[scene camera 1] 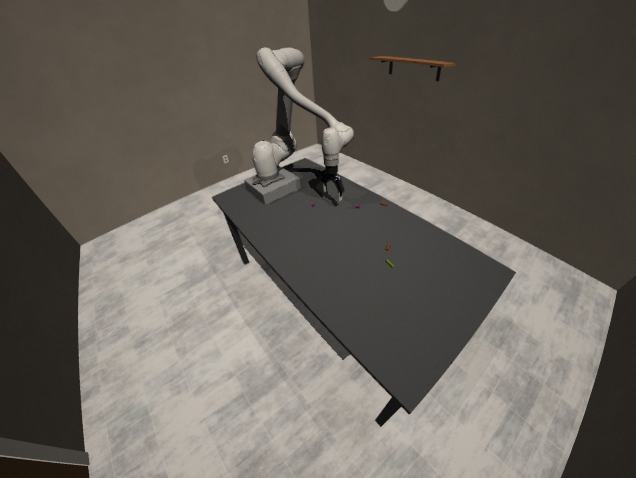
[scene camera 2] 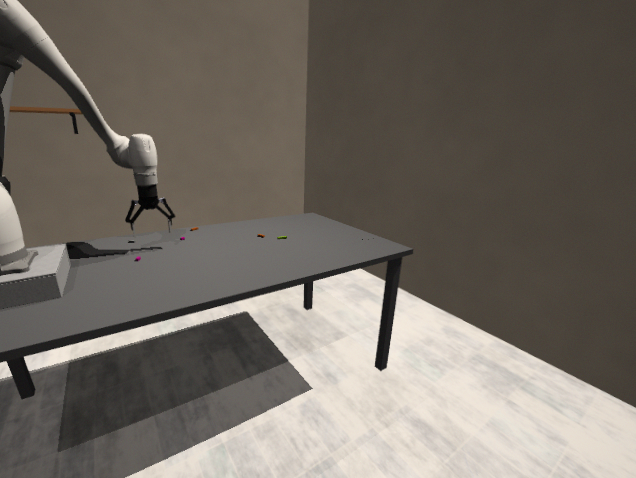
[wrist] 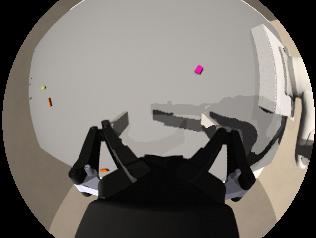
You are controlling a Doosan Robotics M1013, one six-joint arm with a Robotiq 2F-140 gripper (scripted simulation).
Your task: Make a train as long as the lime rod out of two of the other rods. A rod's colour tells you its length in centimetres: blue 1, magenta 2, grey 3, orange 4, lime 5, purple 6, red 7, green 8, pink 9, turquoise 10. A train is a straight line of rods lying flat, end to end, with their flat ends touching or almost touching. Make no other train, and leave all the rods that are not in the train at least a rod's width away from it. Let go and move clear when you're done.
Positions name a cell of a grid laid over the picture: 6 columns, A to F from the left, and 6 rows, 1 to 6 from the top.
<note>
In view: the gripper (scene camera 2: B3).
The gripper also shows in the wrist view (wrist: D3).
</note>
